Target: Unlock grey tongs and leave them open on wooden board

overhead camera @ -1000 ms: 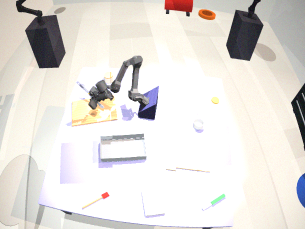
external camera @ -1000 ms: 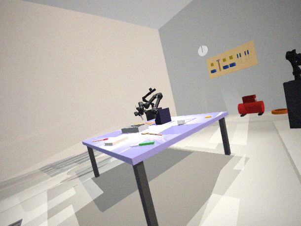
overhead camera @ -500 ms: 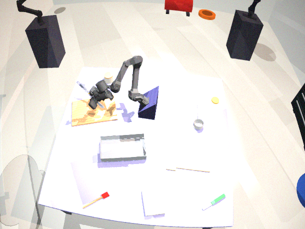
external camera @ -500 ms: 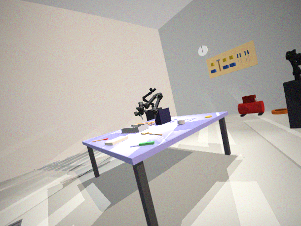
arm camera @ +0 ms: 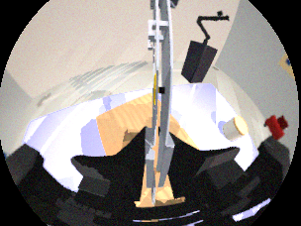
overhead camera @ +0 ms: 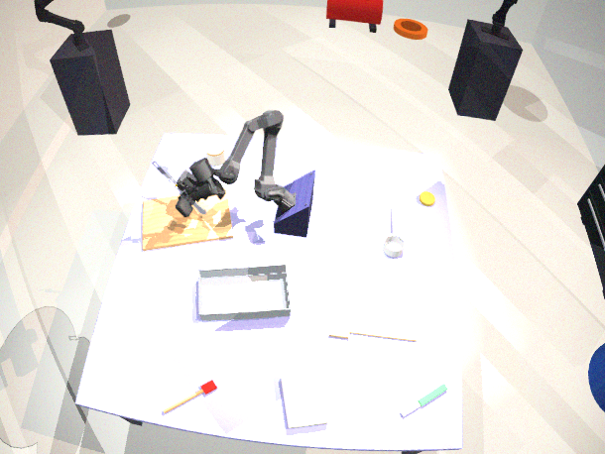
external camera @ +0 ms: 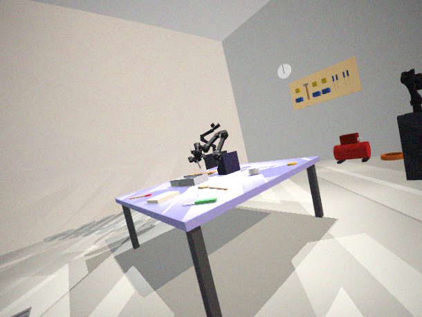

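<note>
The wooden board lies 13 cm below my gripper tip. From my gripper tip the other things lie so: red-headed spatula 69 cm ahead, 14 cm to the left, 14 cm below; then grey roasting tin 32 cm ahead, 27 cm to the left, 11 cm below; then pale flat block 68 cm ahead, 48 cm to the left, 13 cm below.
</note>
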